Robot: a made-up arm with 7 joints. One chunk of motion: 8 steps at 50 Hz.
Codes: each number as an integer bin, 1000 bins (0 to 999) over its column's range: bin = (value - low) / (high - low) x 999, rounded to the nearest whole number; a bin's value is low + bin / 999 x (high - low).
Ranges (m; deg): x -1.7..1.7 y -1.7..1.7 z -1.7..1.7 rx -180..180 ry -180..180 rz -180..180
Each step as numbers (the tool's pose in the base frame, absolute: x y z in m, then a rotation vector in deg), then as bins.
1 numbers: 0.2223 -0.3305 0.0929 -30.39 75.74 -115.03
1 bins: 565 402 527 415 710 180
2 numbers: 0.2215 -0.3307 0.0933 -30.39 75.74 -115.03
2 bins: 565 402 527 415 710 180
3 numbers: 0.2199 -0.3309 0.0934 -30.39 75.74 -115.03
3 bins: 564 402 527 415 710 180
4 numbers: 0.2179 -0.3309 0.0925 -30.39 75.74 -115.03
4 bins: 564 402 527 415 710 180
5 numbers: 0.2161 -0.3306 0.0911 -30.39 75.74 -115.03
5 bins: 563 402 526 415 710 180
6 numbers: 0.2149 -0.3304 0.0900 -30.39 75.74 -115.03
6 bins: 563 402 526 415 710 180
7 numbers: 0.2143 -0.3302 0.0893 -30.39 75.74 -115.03
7 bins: 562 402 526 415 710 180
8 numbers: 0.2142 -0.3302 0.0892 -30.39 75.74 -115.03
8 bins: 562 402 526 415 710 180
